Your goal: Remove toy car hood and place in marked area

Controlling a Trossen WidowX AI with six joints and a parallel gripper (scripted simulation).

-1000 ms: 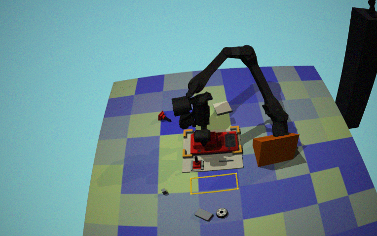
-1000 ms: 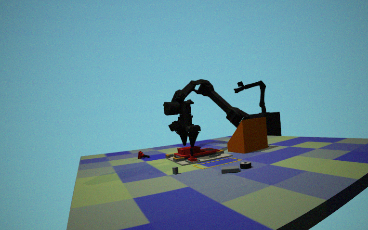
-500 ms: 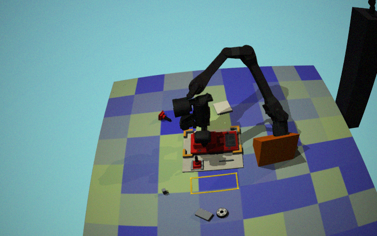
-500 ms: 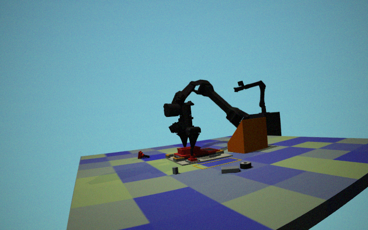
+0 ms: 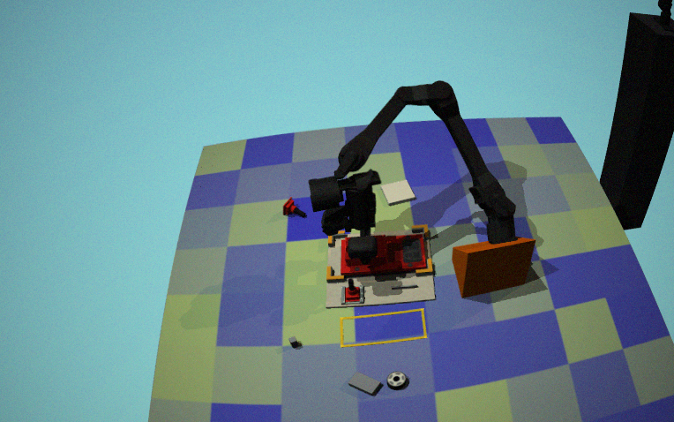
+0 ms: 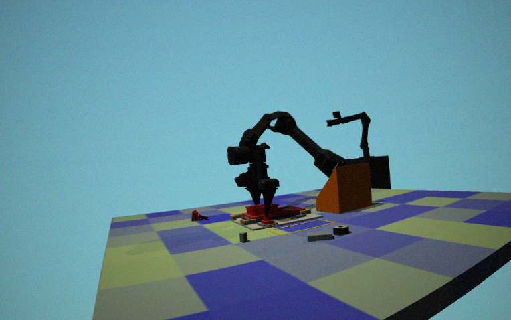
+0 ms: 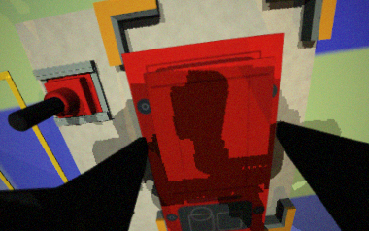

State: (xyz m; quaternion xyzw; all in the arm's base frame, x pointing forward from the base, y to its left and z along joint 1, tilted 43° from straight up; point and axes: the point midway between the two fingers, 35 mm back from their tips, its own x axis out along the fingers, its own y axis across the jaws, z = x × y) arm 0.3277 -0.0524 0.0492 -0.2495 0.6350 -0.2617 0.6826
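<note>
Now: the red hood right at my gripper tip. From my gripper tip the other things lie so: wheel (5 cm behind, 36 cm to the left, 3 cm below); white tile (10 cm behind, 23 cm to the right, 4 cm below); dark cube (17 cm ahead, 24 cm to the left, 3 cm below).
</note>
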